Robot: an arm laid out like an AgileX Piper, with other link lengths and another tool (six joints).
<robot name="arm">
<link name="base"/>
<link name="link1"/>
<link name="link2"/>
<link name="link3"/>
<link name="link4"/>
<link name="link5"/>
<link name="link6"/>
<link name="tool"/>
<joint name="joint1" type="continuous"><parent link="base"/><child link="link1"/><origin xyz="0.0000 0.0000 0.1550" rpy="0.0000 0.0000 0.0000"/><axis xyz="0 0 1"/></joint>
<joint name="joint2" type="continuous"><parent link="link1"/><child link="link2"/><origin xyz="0.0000 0.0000 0.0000" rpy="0.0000 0.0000 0.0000"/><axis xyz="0 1 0"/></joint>
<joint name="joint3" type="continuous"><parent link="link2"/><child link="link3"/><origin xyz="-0.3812 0.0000 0.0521" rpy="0.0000 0.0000 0.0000"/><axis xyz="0 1 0"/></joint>
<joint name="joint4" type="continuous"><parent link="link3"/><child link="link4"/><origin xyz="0.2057 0.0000 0.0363" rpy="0.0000 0.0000 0.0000"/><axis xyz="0.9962 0 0.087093"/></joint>
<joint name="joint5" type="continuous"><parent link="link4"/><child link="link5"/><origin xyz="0.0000 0.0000 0.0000" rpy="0.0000 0.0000 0.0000"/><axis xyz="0 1 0"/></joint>
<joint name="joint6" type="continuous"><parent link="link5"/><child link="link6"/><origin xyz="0.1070 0.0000 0.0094" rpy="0.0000 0.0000 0.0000"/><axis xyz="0.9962 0 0.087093"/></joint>
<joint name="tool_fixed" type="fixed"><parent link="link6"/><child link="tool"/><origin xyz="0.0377 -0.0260 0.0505" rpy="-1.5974 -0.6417 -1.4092"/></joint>
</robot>
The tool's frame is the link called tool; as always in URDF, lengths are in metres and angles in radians. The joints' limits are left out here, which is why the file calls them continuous.
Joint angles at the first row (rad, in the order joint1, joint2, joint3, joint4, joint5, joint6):
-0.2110 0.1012 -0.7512 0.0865 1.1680 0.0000
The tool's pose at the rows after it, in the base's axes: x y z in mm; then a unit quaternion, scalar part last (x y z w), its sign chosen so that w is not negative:
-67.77 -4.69 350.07 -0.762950 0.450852 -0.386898 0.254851
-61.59 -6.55 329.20 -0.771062 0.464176 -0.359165 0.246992
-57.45 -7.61 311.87 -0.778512 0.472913 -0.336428 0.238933
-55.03 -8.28 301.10 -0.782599 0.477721 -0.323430 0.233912
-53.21 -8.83 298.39 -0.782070 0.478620 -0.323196 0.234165
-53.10 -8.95 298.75 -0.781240 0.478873 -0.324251 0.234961
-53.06 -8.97 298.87 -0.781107 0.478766 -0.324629 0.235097
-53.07 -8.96 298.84 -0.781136 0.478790 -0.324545 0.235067
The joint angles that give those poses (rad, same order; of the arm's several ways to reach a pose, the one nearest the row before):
-0.2110 0.1012 -0.6608 0.0678 1.1680 0.0195
-0.2110 0.1012 -0.5929 0.0665 1.1647 0.0272
-0.2110 0.1012 -0.5372 0.0656 1.1624 0.0282
-0.2110 0.1012 -0.5010 0.0647 1.1568 0.0282
-0.2110 0.1021 -0.4852 0.0647 1.1405 0.0293
-0.2110 0.1022 -0.4852 0.0647 1.1378 0.0309
-0.2110 0.1021 -0.4852 0.0647 1.1369 0.0310
-0.2110 0.1021 -0.4852 0.0647 1.1371 0.0309

